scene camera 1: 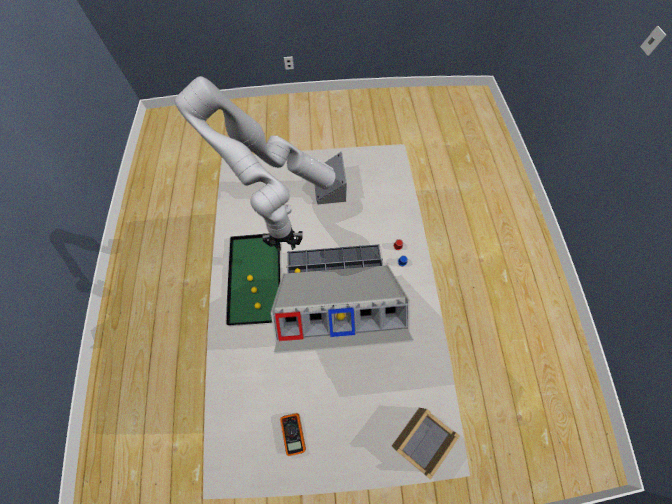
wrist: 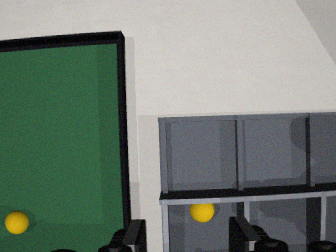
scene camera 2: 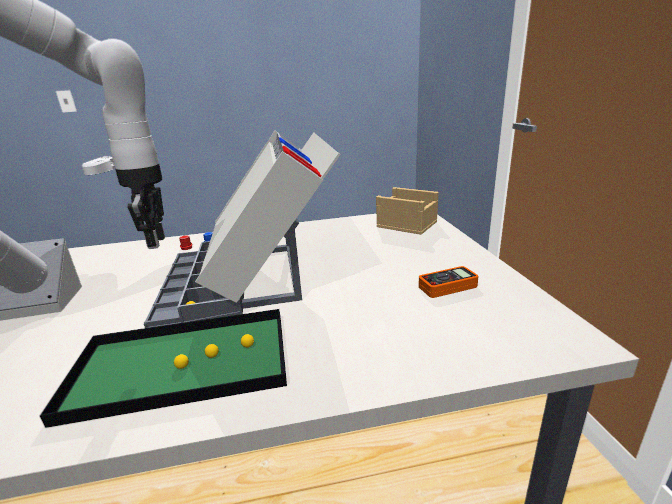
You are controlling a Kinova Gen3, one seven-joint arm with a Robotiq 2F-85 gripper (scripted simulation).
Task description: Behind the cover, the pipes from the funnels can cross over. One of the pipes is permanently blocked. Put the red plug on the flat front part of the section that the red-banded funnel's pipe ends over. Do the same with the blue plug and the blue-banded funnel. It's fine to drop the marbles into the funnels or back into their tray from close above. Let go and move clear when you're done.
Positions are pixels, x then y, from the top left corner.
A green tray shows in scene camera 1, in the wrist view and in scene camera 2 (119, 368). A wooden box shows in scene camera 1 and in scene camera 2; in the wrist view it is out of frame. One and the same spot on the green tray: (wrist: 68, 158) is (scene camera 1: 264, 262). One and the same spot on the wooden box: (scene camera 2: 414, 211) is (scene camera 1: 399, 443).
